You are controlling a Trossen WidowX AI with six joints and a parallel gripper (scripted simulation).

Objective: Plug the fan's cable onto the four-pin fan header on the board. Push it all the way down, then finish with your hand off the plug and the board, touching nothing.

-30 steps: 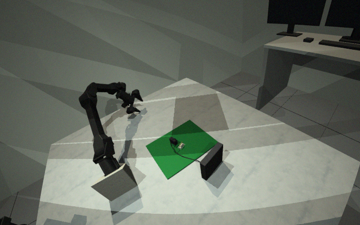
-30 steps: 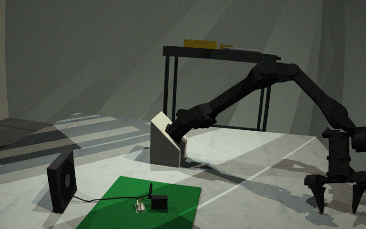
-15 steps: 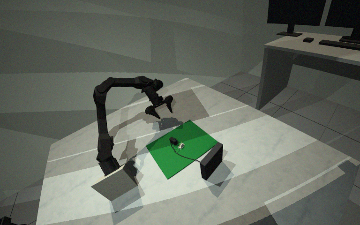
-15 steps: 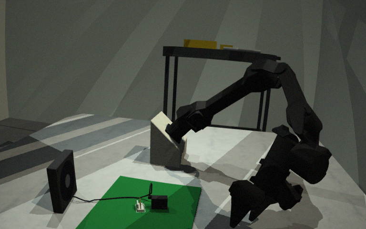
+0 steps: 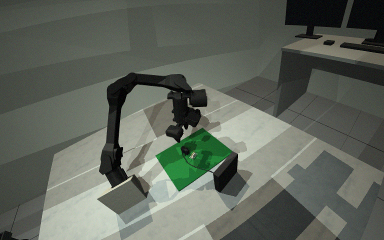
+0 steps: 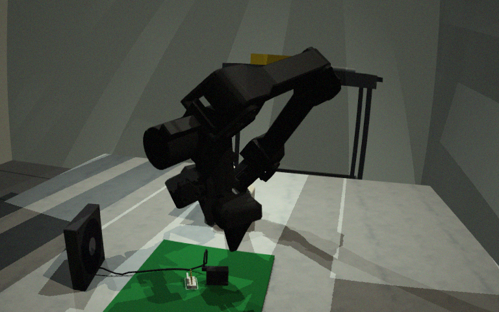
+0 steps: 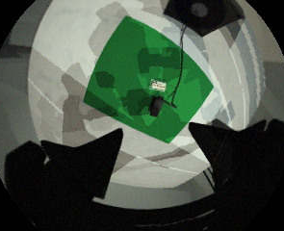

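Now: gripper tip 90 mm above the black plug, 10 mm to the left of it and 10 mm past it. From my gripper tip the other things lie so: black fan 240 mm to the right, 50 mm below, 20 mm ahead; header 110 mm below, 50 mm to the right; green board 120 mm below, 40 mm to the right.
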